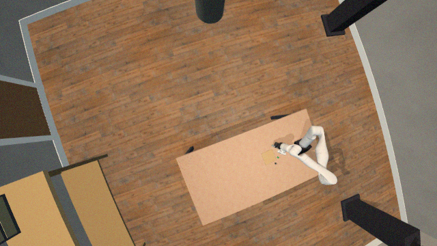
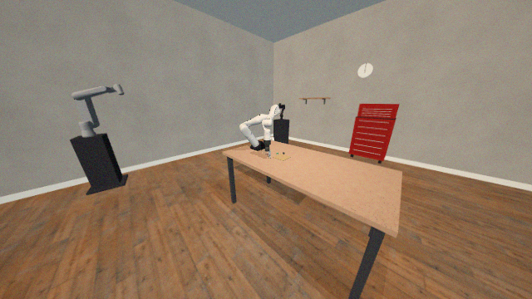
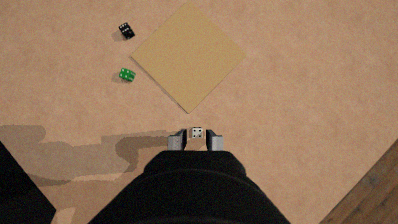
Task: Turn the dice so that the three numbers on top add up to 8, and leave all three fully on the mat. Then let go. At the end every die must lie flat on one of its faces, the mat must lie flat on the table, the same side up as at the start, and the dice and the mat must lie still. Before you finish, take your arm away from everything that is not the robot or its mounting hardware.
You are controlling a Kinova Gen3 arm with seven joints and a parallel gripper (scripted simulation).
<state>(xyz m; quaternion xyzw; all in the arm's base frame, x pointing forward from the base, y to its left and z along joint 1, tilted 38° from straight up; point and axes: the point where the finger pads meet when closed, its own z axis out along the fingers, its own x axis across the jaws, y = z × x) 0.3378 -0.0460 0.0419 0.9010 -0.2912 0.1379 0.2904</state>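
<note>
My hand is 30 mm above the white die. Round my hand: black die (210 mm to the left, 30 mm below, 10 mm ahead); then green die (150 mm to the left, 30 mm below, 30 mm behind); then tan mat (110 mm to the left, 70 mm ahead, 40 mm below).
</note>
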